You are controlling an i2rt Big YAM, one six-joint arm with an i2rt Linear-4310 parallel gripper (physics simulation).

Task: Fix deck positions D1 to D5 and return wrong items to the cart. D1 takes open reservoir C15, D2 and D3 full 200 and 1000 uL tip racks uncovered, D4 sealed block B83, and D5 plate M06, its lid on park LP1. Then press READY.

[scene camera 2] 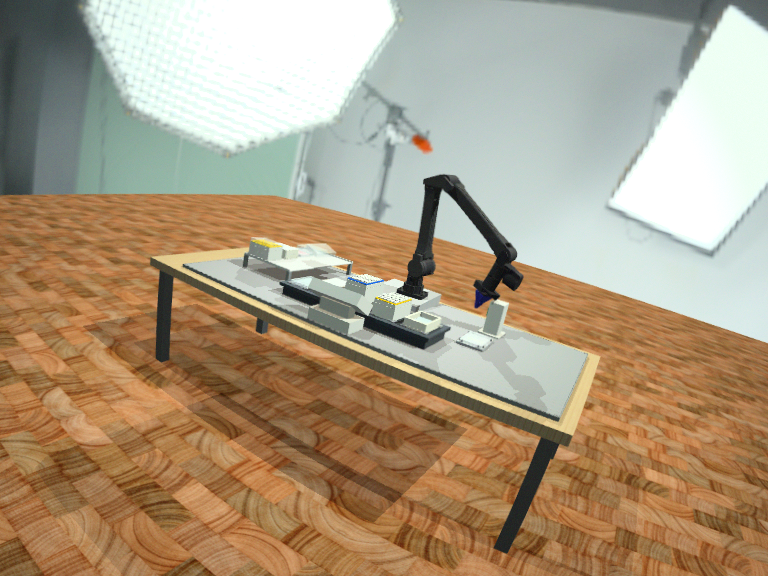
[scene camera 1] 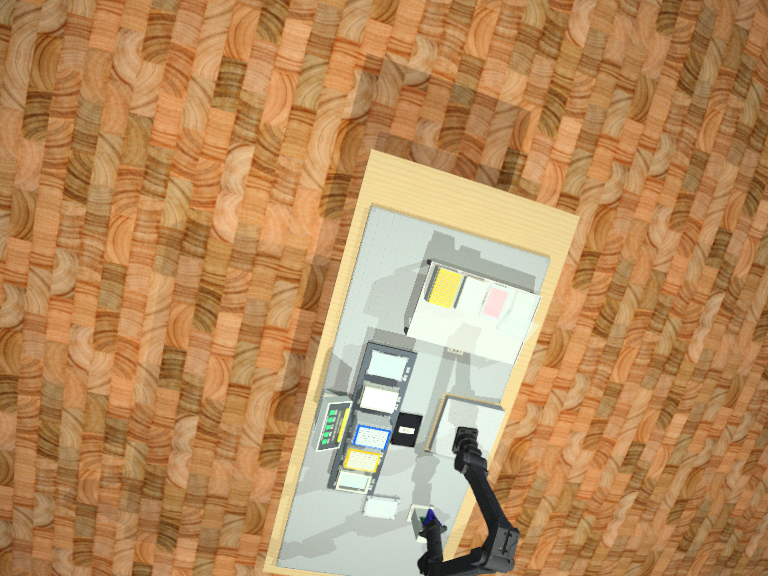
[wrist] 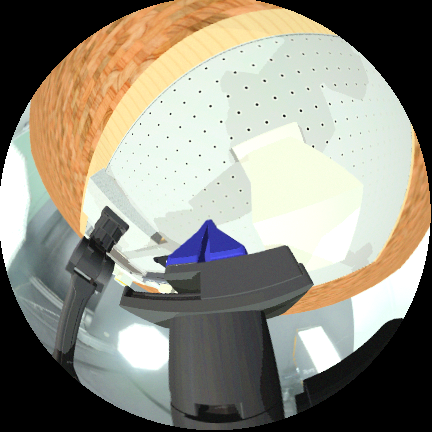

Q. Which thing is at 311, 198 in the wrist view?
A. A white device with green button.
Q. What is the gripper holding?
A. Nothing.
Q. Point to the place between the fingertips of the gripper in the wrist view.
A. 209, 223
